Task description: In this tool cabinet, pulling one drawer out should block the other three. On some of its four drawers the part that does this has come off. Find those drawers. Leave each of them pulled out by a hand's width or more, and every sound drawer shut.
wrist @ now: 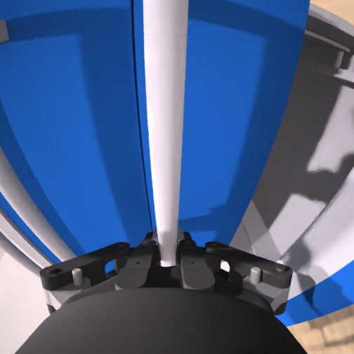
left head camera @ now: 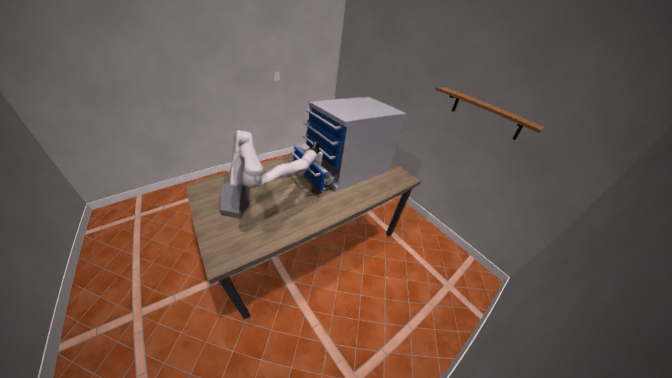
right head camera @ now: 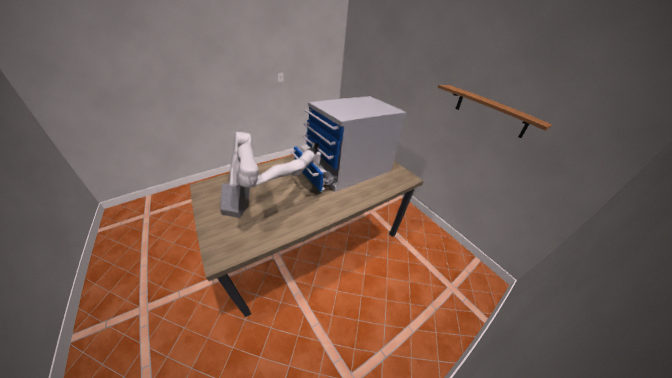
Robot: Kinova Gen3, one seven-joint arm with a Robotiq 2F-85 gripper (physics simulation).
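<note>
The grey cabinet [left head camera: 375, 145] [right head camera: 375, 145] has four blue drawers. The bottom drawer [left head camera: 317, 181] [right head camera: 315, 181] is pulled out; its inside [wrist: 285, 165] shows at the right of the wrist view. The upper three drawers look shut. My gripper [left head camera: 317, 146] [right head camera: 315, 146] [wrist: 168, 236] is at the third drawer from the top, above the open bottom drawer. Its fingers are closed around that drawer's pale bar handle [wrist: 167, 125]. The third drawer's front [wrist: 220, 125] is about flush with the one above. The blocking parts cannot be made out.
The cabinet stands on the wooden table [left head camera: 280, 235] [right head camera: 280, 230], near its far right end. The arm's grey base [left head camera: 232, 200] [right head camera: 232, 200] is on the left part. The second drawer's handle [wrist: 25, 210] curves past on the left in the wrist view. A wooden rail [left head camera: 490, 107] [right head camera: 495, 106] is on the wall.
</note>
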